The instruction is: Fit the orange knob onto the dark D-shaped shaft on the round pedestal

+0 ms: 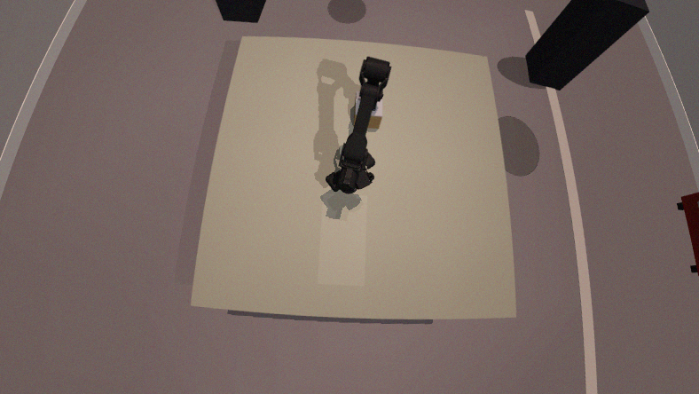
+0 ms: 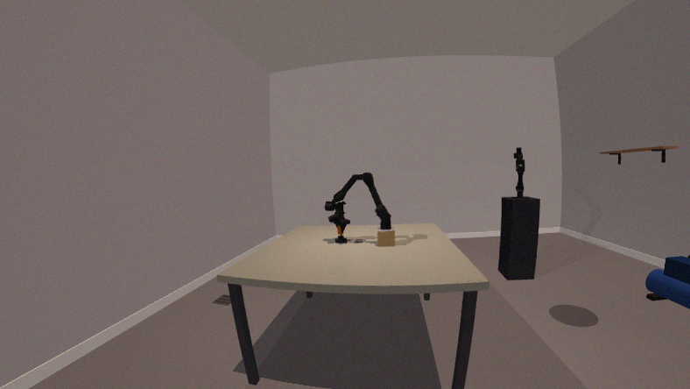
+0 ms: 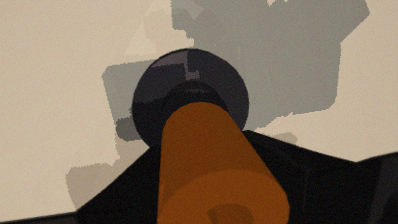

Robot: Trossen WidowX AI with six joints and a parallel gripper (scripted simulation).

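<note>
My gripper tip is 20 mm below the orange knob. From my gripper tip the other things lie so: round pedestal: 40 mm below.
</note>
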